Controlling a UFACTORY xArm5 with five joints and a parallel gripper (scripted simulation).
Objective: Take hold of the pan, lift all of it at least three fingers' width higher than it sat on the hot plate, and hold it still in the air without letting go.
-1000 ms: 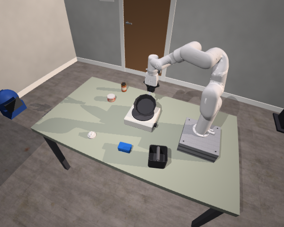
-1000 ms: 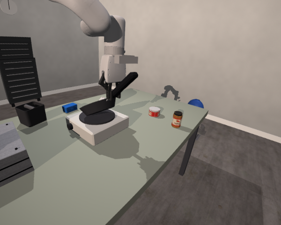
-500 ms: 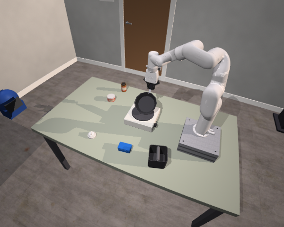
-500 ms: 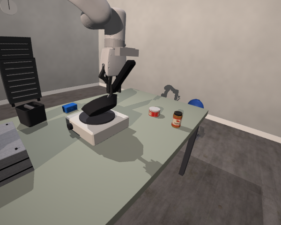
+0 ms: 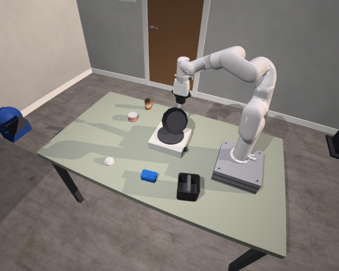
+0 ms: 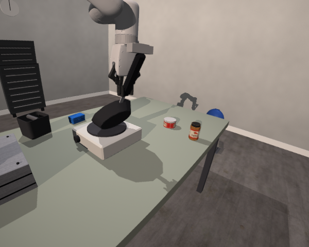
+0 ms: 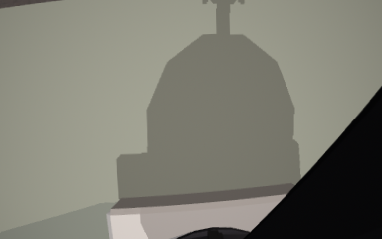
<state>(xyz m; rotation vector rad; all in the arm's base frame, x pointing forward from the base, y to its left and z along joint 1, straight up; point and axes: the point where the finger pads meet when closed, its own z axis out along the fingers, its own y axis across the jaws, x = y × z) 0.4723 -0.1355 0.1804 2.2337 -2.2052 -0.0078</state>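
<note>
Now: hand 7 cm above the black pan and 4 cm to the right of it. From my hand the other things lie so: red tin 38 cm ahead, 25 cm below, 4 cm to the left; then hot plate 24 cm below, 14 cm to the left, 2 cm behind; then spice jar 35 cm ahead, 23 cm below, 15 cm to the right.
</note>
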